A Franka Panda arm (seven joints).
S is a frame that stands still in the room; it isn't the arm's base.
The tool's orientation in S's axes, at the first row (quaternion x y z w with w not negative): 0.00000, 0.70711, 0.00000, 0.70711
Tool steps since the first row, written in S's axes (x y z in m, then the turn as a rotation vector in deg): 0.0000, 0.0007, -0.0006, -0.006, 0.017, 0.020; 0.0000, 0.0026, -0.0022, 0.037, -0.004, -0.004; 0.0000, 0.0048, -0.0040, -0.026, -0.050, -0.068; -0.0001, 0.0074, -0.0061, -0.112, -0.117, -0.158; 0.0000, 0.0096, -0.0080, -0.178, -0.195, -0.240; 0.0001, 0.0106, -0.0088, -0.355, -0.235, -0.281; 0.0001, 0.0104, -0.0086, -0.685, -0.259, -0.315; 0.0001, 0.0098, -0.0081, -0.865, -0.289, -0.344; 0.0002, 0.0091, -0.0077, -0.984, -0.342, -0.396; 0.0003, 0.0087, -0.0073, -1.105, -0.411, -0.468; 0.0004, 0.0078, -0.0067, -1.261, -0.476, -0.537; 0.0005, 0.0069, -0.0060, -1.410, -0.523, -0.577
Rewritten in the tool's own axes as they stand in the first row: 0.0006, 0.0007, 0.0000, -0.020, 0.017, -0.006; 0.0022, 0.0026, 0.0000, 0.004, -0.004, 0.037; 0.0040, 0.0048, 0.0000, 0.068, -0.050, -0.026; 0.0061, 0.0074, -0.0001, 0.158, -0.117, -0.112; 0.0080, 0.0096, 0.0000, 0.240, -0.195, -0.178; 0.0088, 0.0106, 0.0001, 0.281, -0.235, -0.355; 0.0086, 0.0104, 0.0001, 0.315, -0.259, -0.685; 0.0081, 0.0098, 0.0001, 0.344, -0.289, -0.865; 0.0077, 0.0091, 0.0002, 0.396, -0.342, -0.984; 0.0073, 0.0087, 0.0003, 0.468, -0.411, -1.105; 0.0067, 0.0078, 0.0004, 0.537, -0.476, -1.261; 0.0060, 0.0069, 0.0005, 0.577, -0.523, -1.410
